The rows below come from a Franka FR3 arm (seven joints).
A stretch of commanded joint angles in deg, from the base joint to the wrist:
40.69, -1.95, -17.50, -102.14, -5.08, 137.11, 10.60
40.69, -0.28, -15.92, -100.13, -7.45, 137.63, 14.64
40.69, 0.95, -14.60, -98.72, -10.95, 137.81, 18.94
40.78, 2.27, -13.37, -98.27, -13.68, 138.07, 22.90
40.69, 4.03, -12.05, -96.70, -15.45, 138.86, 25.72
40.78, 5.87, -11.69, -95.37, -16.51, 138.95, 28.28
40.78, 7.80, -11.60, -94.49, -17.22, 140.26, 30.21
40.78, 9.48, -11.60, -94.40, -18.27, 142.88, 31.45
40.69, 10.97, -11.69, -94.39, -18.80, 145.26, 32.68
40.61, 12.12, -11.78, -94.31, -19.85, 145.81, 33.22
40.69, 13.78, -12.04, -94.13, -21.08, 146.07, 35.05
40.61, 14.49, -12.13, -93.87, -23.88, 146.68, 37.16
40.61, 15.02, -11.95, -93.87, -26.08, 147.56, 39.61
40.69, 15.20, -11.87, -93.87, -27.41, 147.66, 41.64
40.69, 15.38, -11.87, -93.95, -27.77, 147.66, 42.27
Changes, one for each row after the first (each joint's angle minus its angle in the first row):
0.00, 1.67, 1.58, 2.01, -2.37, 0.52, 4.04
0.00, 2.90, 2.90, 3.42, -5.87, 0.70, 8.34
0.09, 4.22, 4.13, 3.87, -8.60, 0.96, 12.30
0.00, 5.98, 5.45, 5.44, -10.37, 1.75, 15.12
0.09, 7.82, 5.81, 6.77, -11.43, 1.84, 17.68
0.09, 9.75, 5.90, 7.65, -12.14, 3.15, 19.61
0.09, 11.43, 5.90, 7.74, -13.19, 5.77, 20.85
0.00, 12.92, 5.81, 7.75, -13.72, 8.15, 22.08
-0.08, 14.07, 5.72, 7.83, -14.77, 8.70, 22.62
0.00, 15.73, 5.46, 8.01, -16.00, 8.96, 24.45
-0.08, 16.44, 5.37, 8.27, -18.80, 9.57, 26.56
-0.08, 16.97, 5.55, 8.27, -21.00, 10.45, 29.01
0.00, 17.15, 5.63, 8.27, -22.33, 10.55, 31.04
0.00, 17.33, 5.63, 8.19, -22.69, 10.55, 31.67

